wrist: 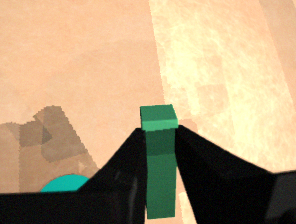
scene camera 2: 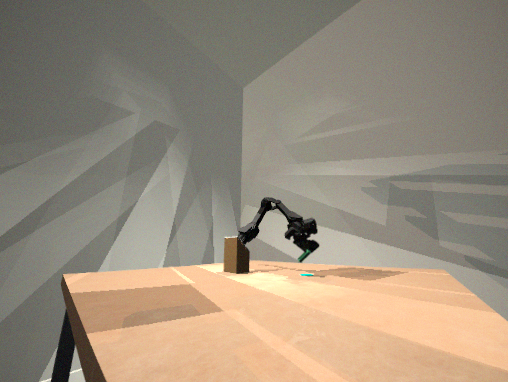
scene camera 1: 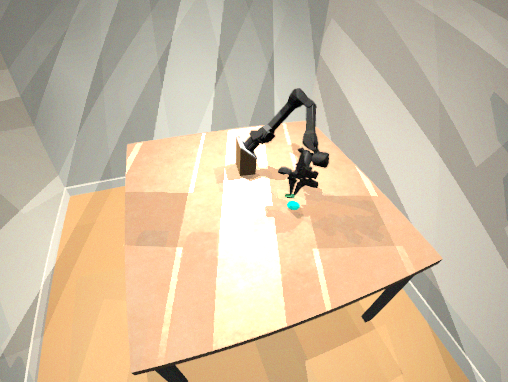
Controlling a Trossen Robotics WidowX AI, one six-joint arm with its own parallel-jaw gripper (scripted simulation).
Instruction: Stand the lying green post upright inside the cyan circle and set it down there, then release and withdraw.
Labels:
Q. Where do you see a green post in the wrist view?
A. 159, 122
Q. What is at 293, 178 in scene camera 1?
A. The gripper.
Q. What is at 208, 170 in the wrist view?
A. The gripper.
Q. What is the gripper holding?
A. A green post.

